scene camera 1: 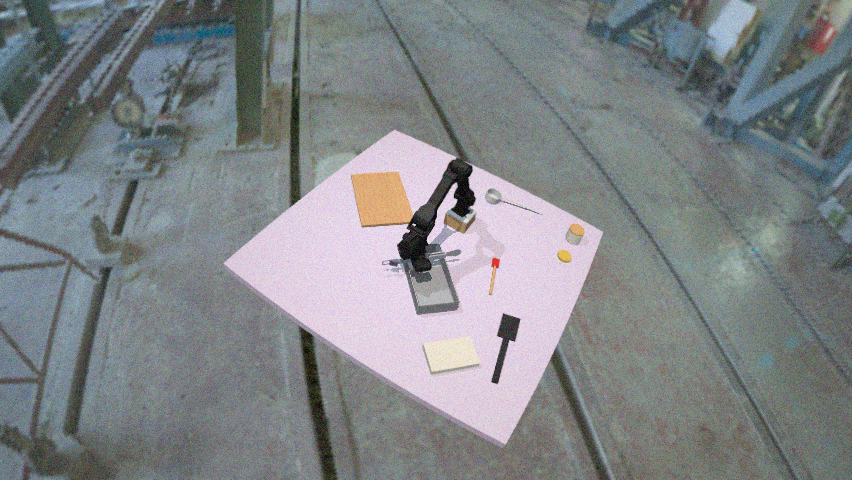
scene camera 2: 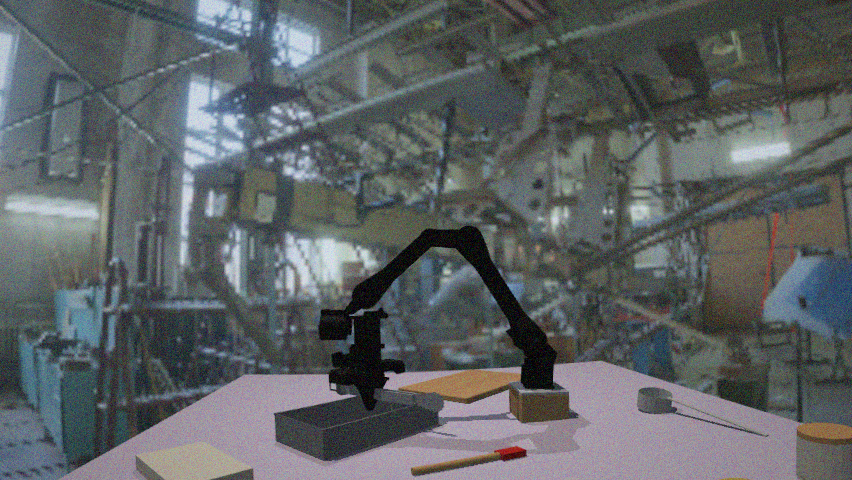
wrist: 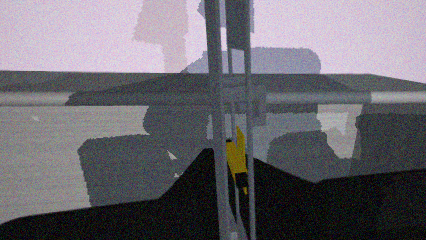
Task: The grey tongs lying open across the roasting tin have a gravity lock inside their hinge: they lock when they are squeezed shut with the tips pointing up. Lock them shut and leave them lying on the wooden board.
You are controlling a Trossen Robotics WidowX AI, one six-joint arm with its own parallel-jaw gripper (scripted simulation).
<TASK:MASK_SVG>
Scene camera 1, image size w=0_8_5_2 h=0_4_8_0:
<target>cream block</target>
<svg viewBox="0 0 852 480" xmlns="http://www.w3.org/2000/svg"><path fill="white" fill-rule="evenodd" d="M471 336L423 343L422 348L431 375L479 366L479 358L471 341Z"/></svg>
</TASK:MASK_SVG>
